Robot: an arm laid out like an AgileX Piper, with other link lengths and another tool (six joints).
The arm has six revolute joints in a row. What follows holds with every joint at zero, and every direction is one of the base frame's. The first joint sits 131.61 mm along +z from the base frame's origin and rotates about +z. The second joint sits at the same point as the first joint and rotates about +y. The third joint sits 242.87 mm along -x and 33.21 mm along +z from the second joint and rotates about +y. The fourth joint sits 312.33 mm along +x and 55.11 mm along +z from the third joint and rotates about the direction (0.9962, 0, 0.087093). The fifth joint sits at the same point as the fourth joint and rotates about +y. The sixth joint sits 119.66 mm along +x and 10.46 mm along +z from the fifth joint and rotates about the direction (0.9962, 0, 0.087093). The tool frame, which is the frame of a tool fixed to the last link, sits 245.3 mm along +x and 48 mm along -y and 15.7 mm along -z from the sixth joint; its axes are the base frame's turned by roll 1.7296, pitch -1.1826 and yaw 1.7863 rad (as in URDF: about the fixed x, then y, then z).
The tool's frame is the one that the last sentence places.
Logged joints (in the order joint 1, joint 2, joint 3, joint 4, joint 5, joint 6), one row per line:
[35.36 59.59 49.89 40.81 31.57 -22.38]
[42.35 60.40 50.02 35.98 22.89 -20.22]
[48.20 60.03 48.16 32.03 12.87 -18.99]
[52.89 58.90 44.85 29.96 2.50 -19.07]
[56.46 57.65 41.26 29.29 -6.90 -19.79]
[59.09 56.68 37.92 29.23 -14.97 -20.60]
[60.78 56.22 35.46 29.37 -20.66 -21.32]
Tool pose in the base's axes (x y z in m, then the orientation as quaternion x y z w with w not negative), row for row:
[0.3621 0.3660 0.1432 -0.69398 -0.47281 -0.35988 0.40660]
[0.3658 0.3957 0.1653 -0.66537 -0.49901 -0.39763 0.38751]
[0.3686 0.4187 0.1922 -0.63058 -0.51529 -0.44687 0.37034]
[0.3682 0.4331 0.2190 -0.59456 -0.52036 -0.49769 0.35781]
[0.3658 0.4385 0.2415 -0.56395 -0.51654 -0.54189 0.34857]
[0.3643 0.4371 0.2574 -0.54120 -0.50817 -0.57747 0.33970]
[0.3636 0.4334 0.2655 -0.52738 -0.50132 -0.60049 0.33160]
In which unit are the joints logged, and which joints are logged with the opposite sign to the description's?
The joints are logged in degrees. Opposite sign: joint 3.
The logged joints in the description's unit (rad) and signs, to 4 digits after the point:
[0.6171 1.0400 -0.8707 0.7123 0.5510 -0.3906]
[0.7391 1.0542 -0.8730 0.6280 0.3995 -0.3529]
[0.8412 1.0477 -0.8406 0.5590 0.2246 -0.3314]
[0.9231 1.0280 -0.7828 0.5229 0.0436 -0.3328]
[0.9854 1.0062 -0.7201 0.5112 -0.1204 -0.3454]
[1.0313 0.9893 -0.6618 0.5102 -0.2613 -0.3595]
[1.0608 0.9812 -0.6189 0.5126 -0.3606 -0.3721]

